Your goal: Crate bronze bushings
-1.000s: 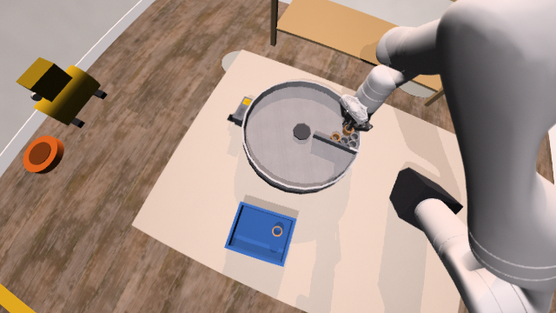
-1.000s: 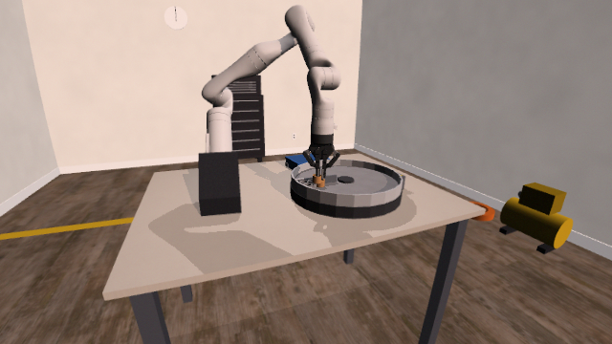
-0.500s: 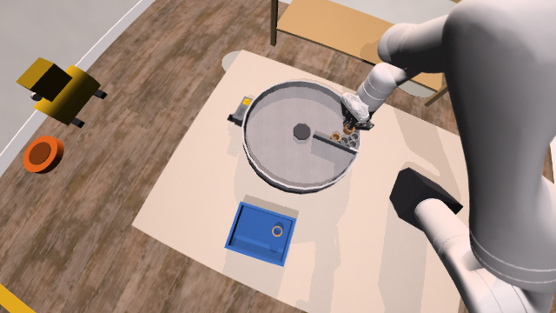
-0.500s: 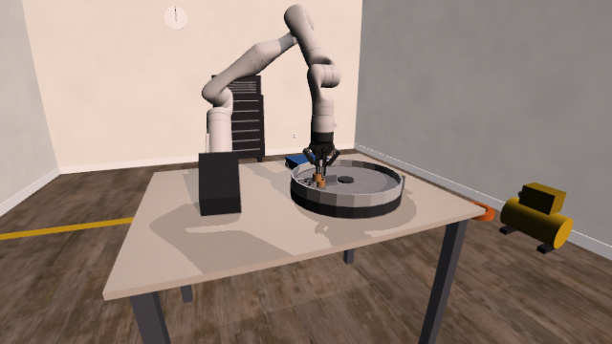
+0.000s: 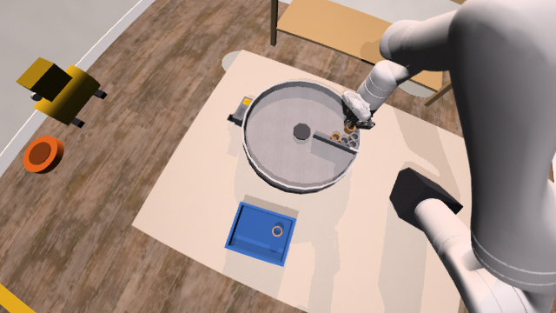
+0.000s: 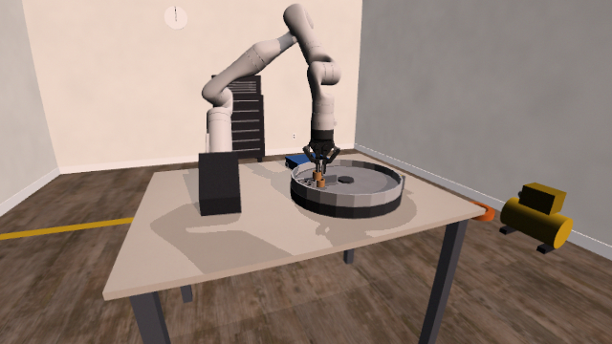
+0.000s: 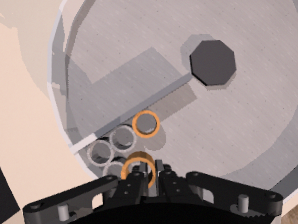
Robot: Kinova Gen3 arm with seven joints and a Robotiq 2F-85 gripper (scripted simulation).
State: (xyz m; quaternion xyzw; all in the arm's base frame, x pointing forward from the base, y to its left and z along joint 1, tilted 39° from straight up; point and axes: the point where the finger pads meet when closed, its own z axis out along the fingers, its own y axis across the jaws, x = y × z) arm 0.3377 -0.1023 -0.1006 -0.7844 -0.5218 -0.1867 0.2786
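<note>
The blue crate lies 440 mm to the left of my hand, 110 mm below it and 70 mm ahead of it. The rest, counted from my hand: grey turning table: 130 mm ahead, 80 mm to the left, 80 mm below.
</note>
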